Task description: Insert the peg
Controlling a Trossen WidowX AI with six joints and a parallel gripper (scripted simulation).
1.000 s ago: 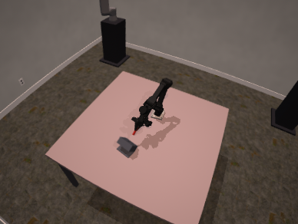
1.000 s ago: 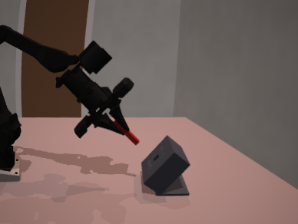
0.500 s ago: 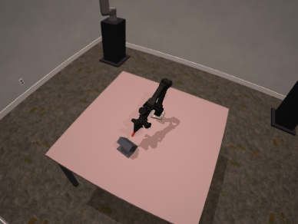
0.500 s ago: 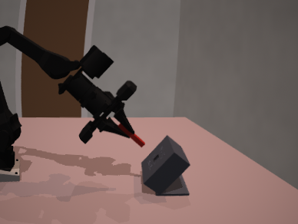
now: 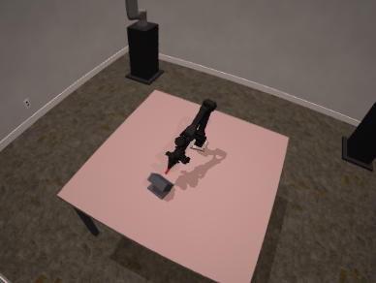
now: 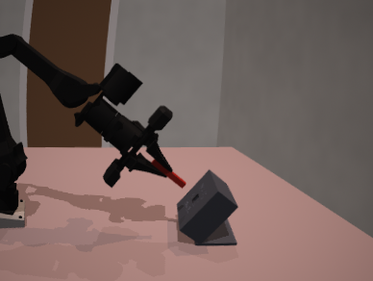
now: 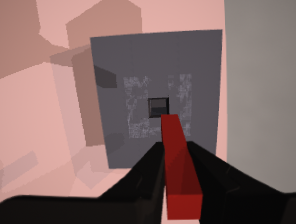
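The grey base plate lies 120 mm ahead of my hand, 30 mm to the right of it and 150 mm below it. Also, from my hand: red peg (30 mm ahead, 20 mm below).
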